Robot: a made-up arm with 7 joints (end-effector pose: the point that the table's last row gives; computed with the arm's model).
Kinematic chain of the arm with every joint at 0, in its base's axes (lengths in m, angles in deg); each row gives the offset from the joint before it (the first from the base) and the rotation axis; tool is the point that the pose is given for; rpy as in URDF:
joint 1: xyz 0 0 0.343 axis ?
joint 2: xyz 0 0 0 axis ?
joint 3: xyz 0 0 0.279 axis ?
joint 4: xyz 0.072 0 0 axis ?
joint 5: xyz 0.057 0 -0.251 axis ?
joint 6: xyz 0 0 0 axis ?
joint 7: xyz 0.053 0 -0.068 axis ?
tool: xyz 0 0 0 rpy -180 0 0
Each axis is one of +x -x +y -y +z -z.
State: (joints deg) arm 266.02 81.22 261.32 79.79 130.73 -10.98 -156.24
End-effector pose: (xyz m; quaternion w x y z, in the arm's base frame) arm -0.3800 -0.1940 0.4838 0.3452 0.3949 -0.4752 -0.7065
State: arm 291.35 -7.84 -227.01 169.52 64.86 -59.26 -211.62
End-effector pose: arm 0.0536 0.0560 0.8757 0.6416 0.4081 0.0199 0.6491
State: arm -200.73 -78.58 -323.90 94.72 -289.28 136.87 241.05
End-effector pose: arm 0.1761 -0.3291 0.6041 0.0349 0.9969 -0.0378 -0.0597
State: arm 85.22 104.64 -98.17 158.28 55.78 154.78 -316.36
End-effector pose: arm 0.1827 0.4408 0.1794 0.6624 0.7456 -0.0557 -0.0466
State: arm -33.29 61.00 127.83 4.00 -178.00 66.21 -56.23
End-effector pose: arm 0.0071 0.1782 0.4257 0.5963 -0.4502 0.3718 0.5509
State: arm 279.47 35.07 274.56 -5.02 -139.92 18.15 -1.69
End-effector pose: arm -0.0765 -0.0014 0.2838 0.3325 -0.9028 0.1643 0.2179
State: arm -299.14 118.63 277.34 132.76 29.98 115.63 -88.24
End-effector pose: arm 0.4127 0.1797 0.0592 0.2679 0.4787 0.5207 -0.6542
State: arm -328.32 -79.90 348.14 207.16 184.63 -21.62 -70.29
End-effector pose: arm -0.4749 -0.2747 0.3949 0.6715 0.5412 -0.4048 -0.3039
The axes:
joint 1: +z
joint 2: +y
joint 3: +z
joint 4: -y
joint 5: -z
joint 6: +y
joint 7: -z

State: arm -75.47 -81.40 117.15 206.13 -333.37 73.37 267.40
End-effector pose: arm -0.2180 0.5149 0.4437 0.2520 -0.3073 0.8320 0.3872
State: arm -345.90 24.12 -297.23 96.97 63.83 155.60 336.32
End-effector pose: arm 0.1208 0.3181 0.6149 0.3347 -0.1232 -0.6841 0.6362
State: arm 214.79 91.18 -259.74 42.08 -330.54 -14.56 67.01
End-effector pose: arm 0.0978 -0.3730 0.3716 0.7087 0.1273 0.6830 -0.1225
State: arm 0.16 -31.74 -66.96 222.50 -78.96 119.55 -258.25
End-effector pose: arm -0.3456 0.0915 0.6536 0.2309 0.7207 0.4971 -0.4245
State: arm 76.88 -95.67 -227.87 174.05 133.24 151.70 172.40
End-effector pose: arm -0.0644 -0.4984 0.2613 0.2806 0.2695 0.6123 0.6882
